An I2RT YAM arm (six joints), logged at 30 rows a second.
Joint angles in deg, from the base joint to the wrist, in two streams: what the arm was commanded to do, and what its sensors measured. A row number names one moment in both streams.
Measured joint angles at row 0:
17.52, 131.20, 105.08, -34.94, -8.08, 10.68
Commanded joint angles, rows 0 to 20:
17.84, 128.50, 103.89, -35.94, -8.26, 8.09
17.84, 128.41, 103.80, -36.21, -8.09, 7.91
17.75, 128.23, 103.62, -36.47, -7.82, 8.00
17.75, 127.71, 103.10, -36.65, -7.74, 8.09
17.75, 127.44, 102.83, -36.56, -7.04, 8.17
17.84, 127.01, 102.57, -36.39, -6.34, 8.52
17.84, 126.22, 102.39, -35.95, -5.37, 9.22
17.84, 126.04, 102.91, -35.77, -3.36, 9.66
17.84, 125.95, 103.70, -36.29, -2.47, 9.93
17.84, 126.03, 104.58, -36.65, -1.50, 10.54
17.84, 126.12, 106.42, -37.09, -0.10, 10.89
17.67, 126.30, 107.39, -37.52, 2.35, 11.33
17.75, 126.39, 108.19, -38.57, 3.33, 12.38
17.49, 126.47, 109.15, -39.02, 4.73, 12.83
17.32, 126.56, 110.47, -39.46, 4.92, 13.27
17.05, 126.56, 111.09, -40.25, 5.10, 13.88
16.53, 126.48, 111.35, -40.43, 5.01, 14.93
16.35, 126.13, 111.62, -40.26, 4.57, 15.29
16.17, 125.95, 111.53, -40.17, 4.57, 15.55
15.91, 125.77, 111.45, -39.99, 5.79, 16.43
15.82, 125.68, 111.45, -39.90, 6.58, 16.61
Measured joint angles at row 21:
16.64, 128.92, 109.47, -39.24, 3.11, 13.85
